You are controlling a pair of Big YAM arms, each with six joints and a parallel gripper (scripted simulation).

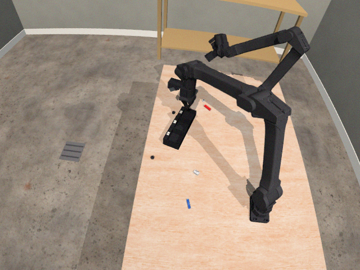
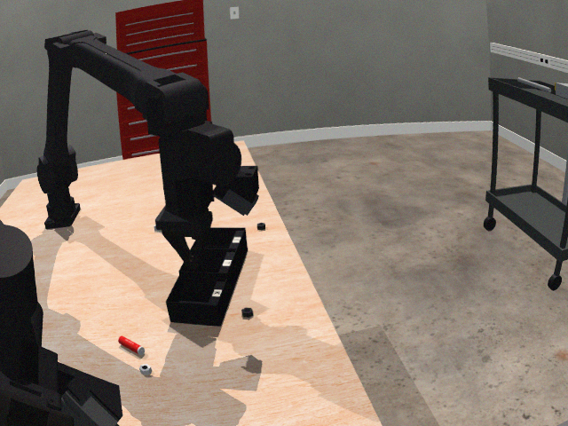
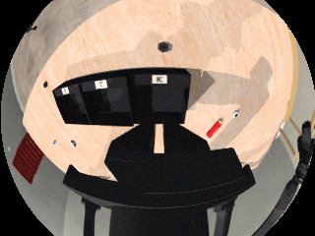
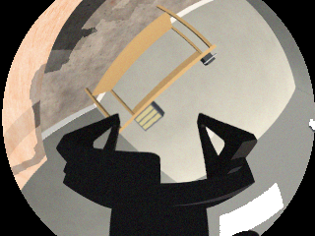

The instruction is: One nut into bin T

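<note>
The black bin is 8 cm to the left of my left hand, 7 cm below it and 1 cm ahead of it. From my left hand the other things lie so: grey nut: 16 cm to the right, 8 cm below, 8 cm behind; blue cylinder: 48 cm to the left, 10 cm behind, 8 cm below; red cylinder: 11 cm to the right, 11 cm behind, 8 cm below.
</note>
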